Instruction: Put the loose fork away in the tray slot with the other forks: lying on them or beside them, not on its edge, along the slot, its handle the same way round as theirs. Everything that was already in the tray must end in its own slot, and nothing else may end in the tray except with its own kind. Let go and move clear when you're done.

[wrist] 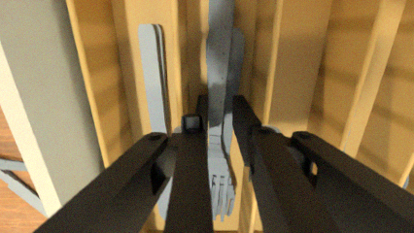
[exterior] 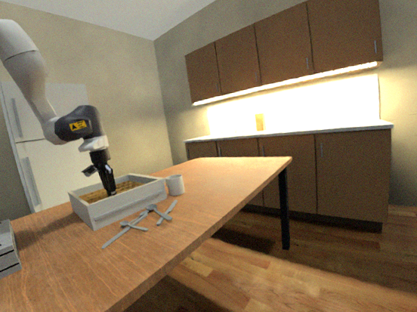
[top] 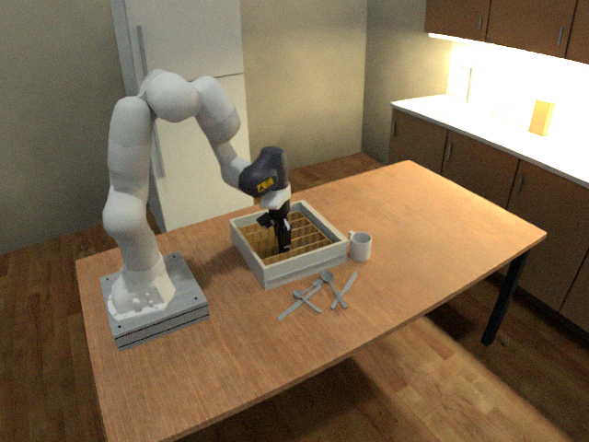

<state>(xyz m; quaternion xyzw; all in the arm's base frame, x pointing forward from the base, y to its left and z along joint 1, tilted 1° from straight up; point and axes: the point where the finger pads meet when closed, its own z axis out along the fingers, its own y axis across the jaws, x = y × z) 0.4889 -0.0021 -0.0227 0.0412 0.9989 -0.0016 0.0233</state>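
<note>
Now: hand 5 cm to the right of the cutlery tray, 4 cm short of it and 2 cm above it. The rest, counted from my hand: white mug (26 cm ahead, 13 cm to the right, 2 cm below); then spoon (21 cm to the right, 6 cm behind, 5 cm below).
</note>
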